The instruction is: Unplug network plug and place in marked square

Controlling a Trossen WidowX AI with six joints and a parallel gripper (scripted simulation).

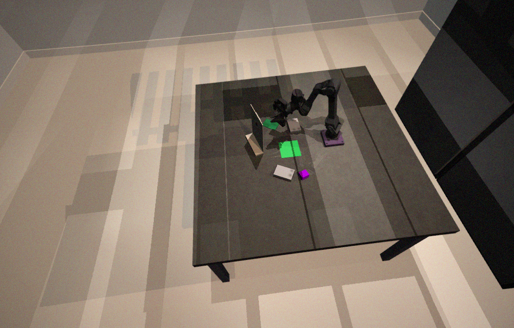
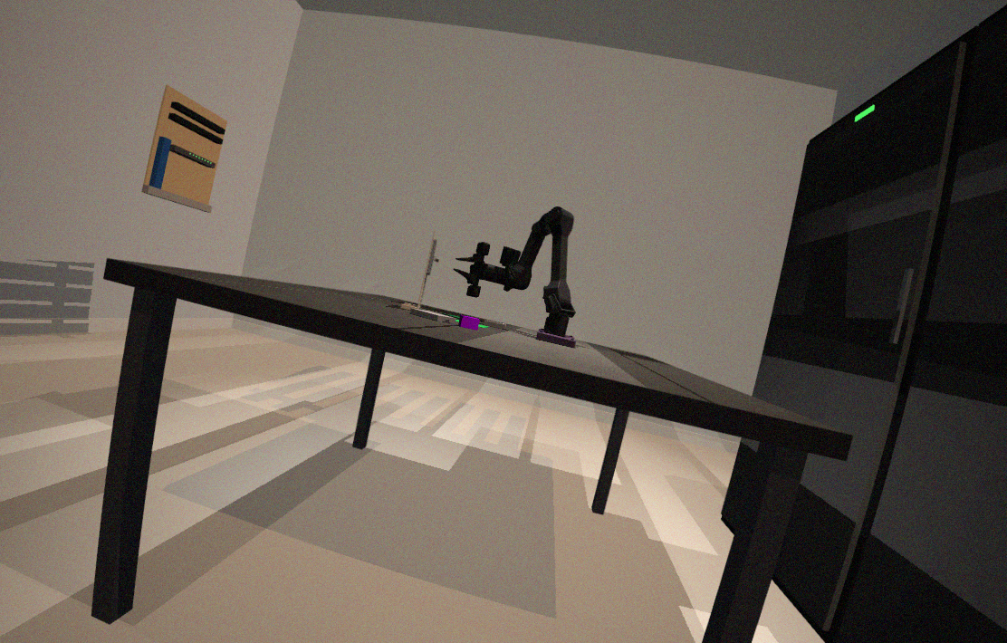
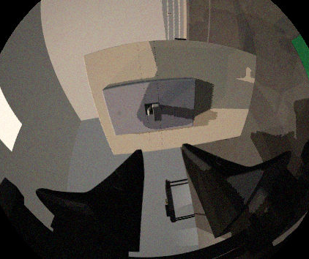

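Right now the network plug is 70 mm ahead of my gripper tip and 20 mm to the left of it. Also, from my gripper tip: green marked square (180 mm below, 110 mm behind, 90 mm to the left); then purple cube (290 mm to the left, 160 mm below, 150 mm behind); then upright panel (90 mm ahead, 60 mm below, 30 mm to the left).
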